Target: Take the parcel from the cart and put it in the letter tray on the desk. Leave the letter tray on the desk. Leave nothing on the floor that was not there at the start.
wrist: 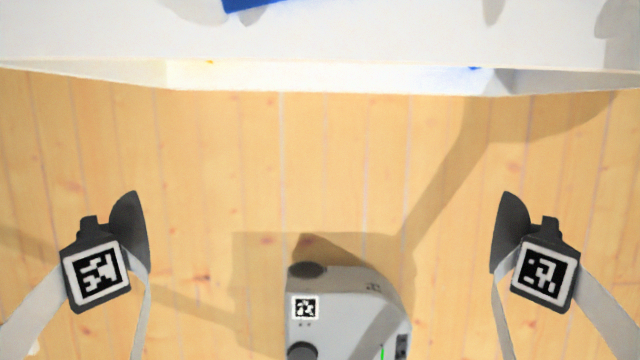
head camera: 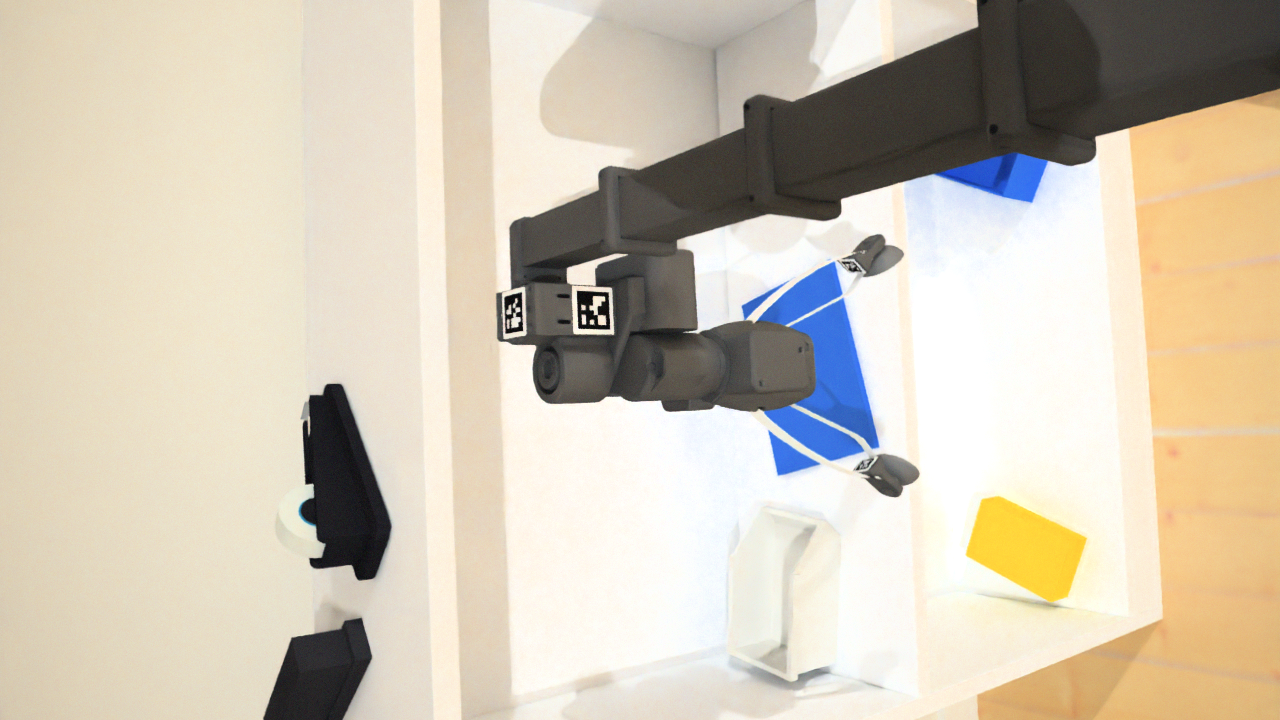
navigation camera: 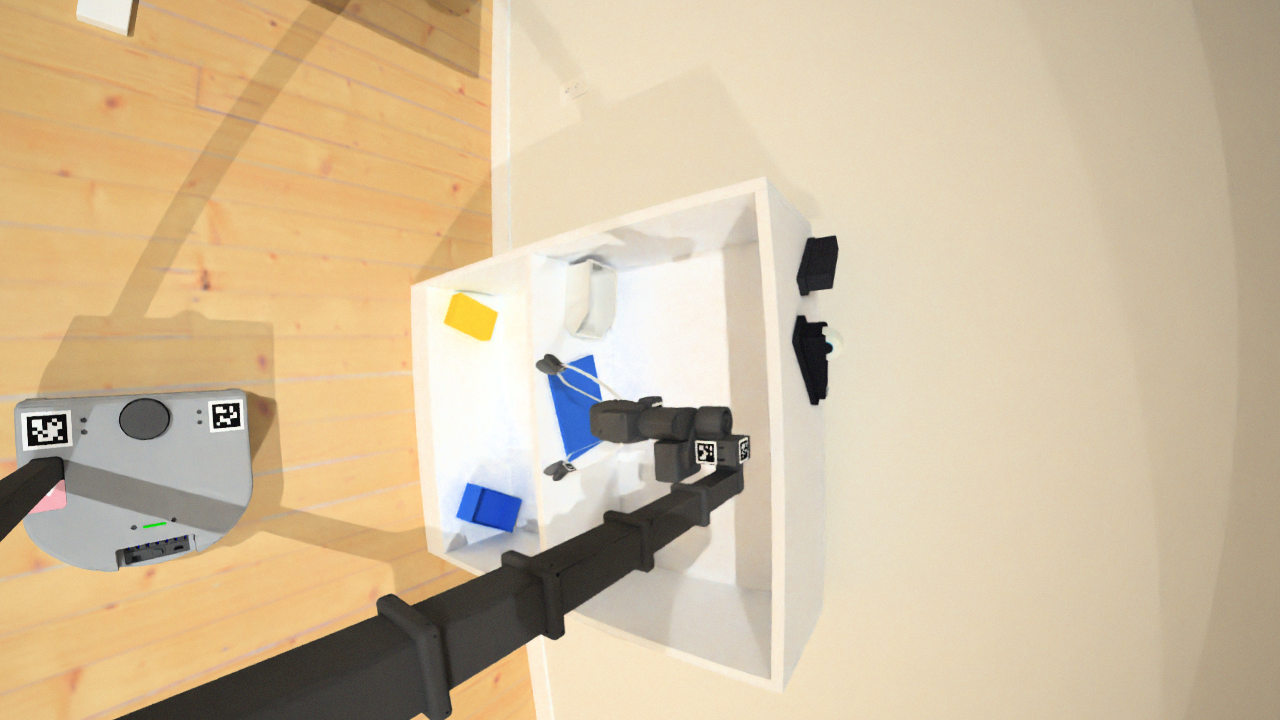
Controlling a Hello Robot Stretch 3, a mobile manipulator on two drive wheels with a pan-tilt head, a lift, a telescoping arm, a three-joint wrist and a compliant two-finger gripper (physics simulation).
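Seen in the pictures: gripper, between the fingertips: [wrist: 320,220] [head camera: 900,364] [navigation camera: 543,417]; robot's base, origin of its link: [wrist: 306,315] [navigation camera: 146,417].
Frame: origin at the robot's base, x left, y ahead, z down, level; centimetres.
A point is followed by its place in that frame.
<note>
The parcel, the cart, the letter tray and the desk cannot be made out in these views. My gripper [head camera: 877,365] {y -2.3, x -52.5, z -67.7 cm} [navigation camera: 554,417] {y -2.3, x -52.5, z -67.7 cm} [wrist: 320,220] {y -2.3, x -52.5, z -67.7 cm} is open, its fingers spread wide with nothing between them. It points down at the front of a white shelf unit [head camera: 429,358] {y -3.5, x -62.2, z -105.5 cm} [navigation camera: 774,465] {y -9.5, x -62.2, z -104.6 cm} [wrist: 330,40]. A flat blue rectangular thing [head camera: 843,358] {y -3.9, x -69.3, z -55.6 cm} [navigation camera: 568,411] {y -3.5, x -70.9, z -55.6 cm} [wrist: 250,4] {y 3.5, x -66.2, z -55.6 cm} lies on its middle shelf, partly hidden by my wrist in the head and navigation views.
A pale open bin [head camera: 816,573] {y 18.9, x -71.9, z -58.6 cm} [navigation camera: 580,295] {y 22.0, x -72.2, z -59.6 cm} stands beside the flat blue thing. Below are a yellow block [head camera: 1024,548] {y 22.3, x -74.0, z -14.5 cm} [navigation camera: 470,317] {y 22.2, x -73.6, z -14.5 cm} and a blue box [head camera: 1024,183] {y -28.5, x -71.1, z -13.7 cm} [navigation camera: 489,507] {y -35.8, x -79.2, z -10.2 cm}. A black tape dispenser [head camera: 344,492] {y 6.0, x -73.0, z -108.1 cm} [navigation camera: 812,358] {y 5.6, x -73.3, z -108.1 cm} stands on top. My base [navigation camera: 187,465] {y -9.0, x -6.0, z -16.0 cm} [wrist: 345,320] {y -9.6, x -9.8, z -16.0 cm} is on the floor in front.
</note>
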